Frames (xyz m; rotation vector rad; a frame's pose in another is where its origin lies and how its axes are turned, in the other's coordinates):
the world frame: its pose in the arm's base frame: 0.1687 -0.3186 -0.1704 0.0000 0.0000 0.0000
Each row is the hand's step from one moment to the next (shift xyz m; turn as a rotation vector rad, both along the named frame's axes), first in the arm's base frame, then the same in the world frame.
Working: the arm's base frame: its pose in the world frame: -0.1687 0.3186 0.1704 0.0000 0.0000 0.0000

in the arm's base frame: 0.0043 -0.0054 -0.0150 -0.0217 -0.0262 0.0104
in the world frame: 0.0043 -0.0054 -0.0150 -0.0217 -0.0262 0.0104
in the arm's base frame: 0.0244 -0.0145 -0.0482 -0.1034 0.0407 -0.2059
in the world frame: 0.0244 -0.0145 -0.0482 -0.1034 0.0407 -0.2059
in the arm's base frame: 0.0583 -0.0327 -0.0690 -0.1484 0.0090 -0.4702
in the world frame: 0.0583 -0.0327 -0.0690 -0.1484 0.0090 -0.4702
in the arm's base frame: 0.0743 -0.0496 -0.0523 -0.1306 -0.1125 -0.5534
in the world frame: 0.0743 -0.0496 -0.0523 -0.1306 -0.1125 -0.5534
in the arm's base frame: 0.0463 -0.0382 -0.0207 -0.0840 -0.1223 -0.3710
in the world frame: 0.0463 -0.0382 -0.0207 -0.0840 -0.1223 -0.3710
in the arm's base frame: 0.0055 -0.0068 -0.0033 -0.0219 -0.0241 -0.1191
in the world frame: 0.0055 -0.0068 -0.0033 -0.0219 -0.0241 -0.1191
